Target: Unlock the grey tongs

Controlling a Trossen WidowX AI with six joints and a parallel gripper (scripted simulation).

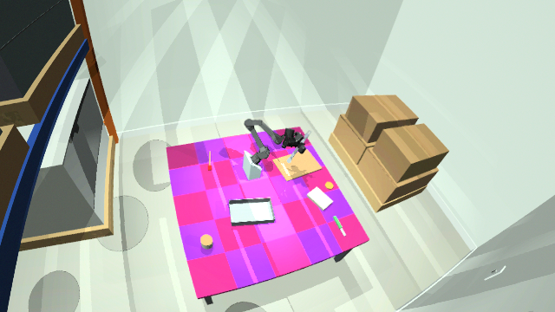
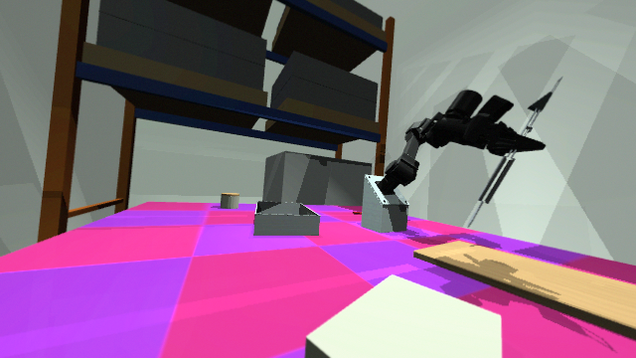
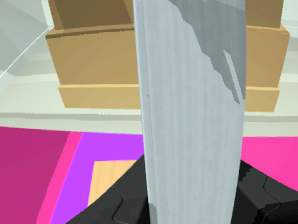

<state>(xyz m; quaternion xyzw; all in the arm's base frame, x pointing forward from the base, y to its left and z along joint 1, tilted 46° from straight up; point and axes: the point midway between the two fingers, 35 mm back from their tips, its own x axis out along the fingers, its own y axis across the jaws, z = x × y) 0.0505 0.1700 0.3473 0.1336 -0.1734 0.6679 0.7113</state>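
Now: gripper tip 250 mm above the wooden board. Round my gripper tip: white block (370 mm ahead, 30 mm to the right, 240 mm below); then roasting tin (270 mm ahead, 570 mm to the right, 230 mm below); then yellow disc (290 mm ahead, 130 mm to the left, 250 mm below).
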